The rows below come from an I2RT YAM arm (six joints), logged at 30 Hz.
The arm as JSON. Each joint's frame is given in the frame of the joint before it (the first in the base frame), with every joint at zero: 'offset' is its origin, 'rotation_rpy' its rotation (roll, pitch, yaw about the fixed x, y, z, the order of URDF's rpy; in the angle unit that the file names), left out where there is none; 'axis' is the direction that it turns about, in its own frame. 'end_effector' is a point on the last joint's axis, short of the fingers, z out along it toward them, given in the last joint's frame.
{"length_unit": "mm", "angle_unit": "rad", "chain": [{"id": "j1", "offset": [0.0, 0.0, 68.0], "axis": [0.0, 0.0, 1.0]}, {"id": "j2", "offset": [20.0, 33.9, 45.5], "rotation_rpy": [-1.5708, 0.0, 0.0], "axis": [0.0, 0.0, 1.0]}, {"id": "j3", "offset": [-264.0, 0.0, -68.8], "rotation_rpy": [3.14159, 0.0, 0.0], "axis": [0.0, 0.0, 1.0]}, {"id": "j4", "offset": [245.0, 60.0, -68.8], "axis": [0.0, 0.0, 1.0]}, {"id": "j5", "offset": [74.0, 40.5, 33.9], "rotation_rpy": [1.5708, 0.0, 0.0], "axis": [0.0, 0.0, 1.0]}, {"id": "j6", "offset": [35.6, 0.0, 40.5], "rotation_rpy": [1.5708, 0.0, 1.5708], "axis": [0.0, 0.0, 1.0]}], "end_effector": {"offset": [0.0, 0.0, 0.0], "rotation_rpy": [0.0, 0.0, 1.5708]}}
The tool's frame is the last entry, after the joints.
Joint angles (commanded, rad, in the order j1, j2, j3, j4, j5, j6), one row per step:
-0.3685, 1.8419, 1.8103, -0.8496, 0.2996, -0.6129
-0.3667, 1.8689, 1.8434, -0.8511, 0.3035, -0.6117
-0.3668, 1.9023, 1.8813, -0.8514, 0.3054, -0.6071
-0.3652, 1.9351, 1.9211, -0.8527, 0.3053, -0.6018
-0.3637, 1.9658, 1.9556, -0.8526, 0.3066, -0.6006
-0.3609, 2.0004, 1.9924, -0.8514, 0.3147, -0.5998
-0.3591, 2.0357, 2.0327, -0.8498, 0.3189, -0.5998
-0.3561, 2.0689, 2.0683, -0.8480, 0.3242, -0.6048
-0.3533, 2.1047, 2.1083, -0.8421, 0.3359, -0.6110
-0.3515, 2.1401, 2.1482, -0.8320, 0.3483, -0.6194
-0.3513, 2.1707, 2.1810, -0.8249, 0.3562, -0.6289
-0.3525, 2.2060, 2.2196, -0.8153, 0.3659, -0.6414
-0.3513, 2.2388, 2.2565, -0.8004, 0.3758, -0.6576
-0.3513, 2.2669, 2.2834, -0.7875, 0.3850, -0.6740
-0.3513, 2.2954, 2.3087, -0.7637, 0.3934, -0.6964
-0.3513, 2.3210, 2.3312, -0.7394, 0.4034, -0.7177
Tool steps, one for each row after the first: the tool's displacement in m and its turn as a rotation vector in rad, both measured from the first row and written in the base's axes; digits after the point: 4 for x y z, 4 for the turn. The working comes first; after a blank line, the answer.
Tool pose at each row, in the base's axes (x y z in m, rotation vector in rad; the steps are taken from these numbers as rounded here):
0.3751, -0.1561, 0.3368, -0.1745, 2.5600, -0.7747
0.3818, -0.1580, 0.3366, -0.1721, 2.5555, -0.7799
0.3897, -0.1612, 0.3353, -0.1639, 2.5512, -0.7821
0.3976, -0.1635, 0.3345, -0.1576, 2.5444, -0.7814
0.4050, -0.1656, 0.3327, -0.1562, 2.5402, -0.7833
0.4132, -0.1677, 0.3299, -0.1539, 2.5374, -0.7927
0.4216, -0.1702, 0.3276, -0.1522, 2.5310, -0.7992
0.4294, -0.1718, 0.3244, -0.1586, 2.5274, -0.8077
0.4379, -0.1740, 0.3216, -0.1613, 2.5191, -0.8263
0.4463, -0.1766, 0.3190, -0.1635, 2.5070, -0.8483
0.4531, -0.1793, 0.3158, -0.1688, 2.5000, -0.8643
0.4605, -0.1830, 0.3123, -0.1739, 2.4905, -0.8853
0.4681, -0.1855, 0.3095, -0.1841, 2.4747, -0.9089
0.4743, -0.1881, 0.3056, -0.1956, 2.4665, -0.9301
0.4811, -0.1908, 0.3015, -0.2115, 2.4500, -0.9557
0.4872, -0.1934, 0.2980, -0.2243, 2.4331, -0.9829

0.0067, -0.0019, -0.0002, -0.0039, -0.0038, -0.0016
0.0146, -0.0051, -0.0015, -0.0047, -0.0095, -0.0063
0.0225, -0.0074, -0.0023, -0.0042, -0.0175, -0.0085
0.0299, -0.0095, -0.0041, -0.0059, -0.0214, -0.0087
0.0381, -0.0116, -0.0069, -0.0125, -0.0228, -0.0117
0.0465, -0.0141, -0.0092, -0.0177, -0.0279, -0.0126
0.0543, -0.0157, -0.0124, -0.0253, -0.0280, -0.0094
0.0628, -0.0179, -0.0152, -0.0400, -0.0313, -0.0099
0.0712, -0.0205, -0.0178, -0.0576, -0.0373, -0.0104
0.0780, -0.0232, -0.0210, -0.0708, -0.0391, -0.0089
0.0854, -0.0269, -0.0245, -0.0879, -0.0419, -0.0081
0.0930, -0.0294, -0.0273, -0.1087, -0.0485, -0.0029
0.0992, -0.0320, -0.0312, -0.1269, -0.0480, 0.0016
0.1060, -0.0347, -0.0353, -0.1504, -0.0527, 0.0101
0.1121, -0.0373, -0.0388, -0.1746, -0.0579, 0.0162

